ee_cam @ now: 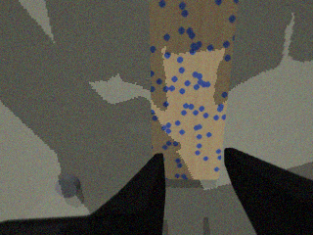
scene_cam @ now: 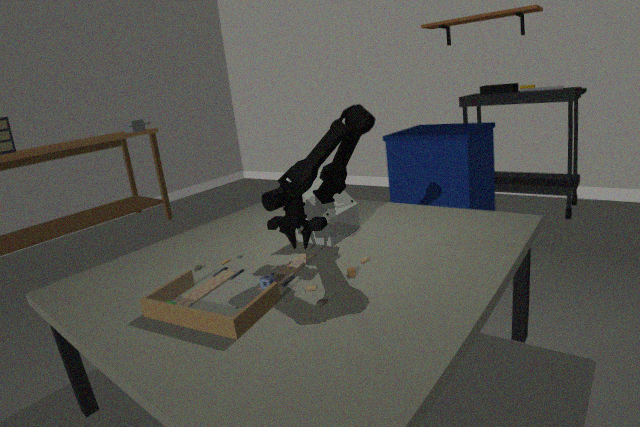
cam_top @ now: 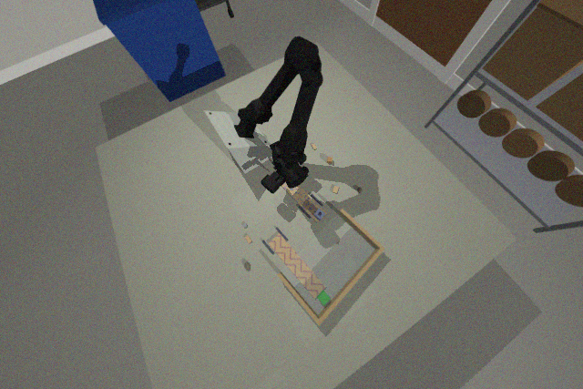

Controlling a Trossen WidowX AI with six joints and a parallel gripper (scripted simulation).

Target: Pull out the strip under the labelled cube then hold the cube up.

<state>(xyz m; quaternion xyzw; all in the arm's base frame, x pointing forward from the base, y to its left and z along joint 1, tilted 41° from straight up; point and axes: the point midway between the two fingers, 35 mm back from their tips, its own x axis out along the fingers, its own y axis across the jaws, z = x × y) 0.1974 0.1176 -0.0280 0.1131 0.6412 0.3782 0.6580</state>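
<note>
My gripper tip is now 8 cm short of the dotted strip, 4 cm above it and 2 cm to the right of it.
</note>
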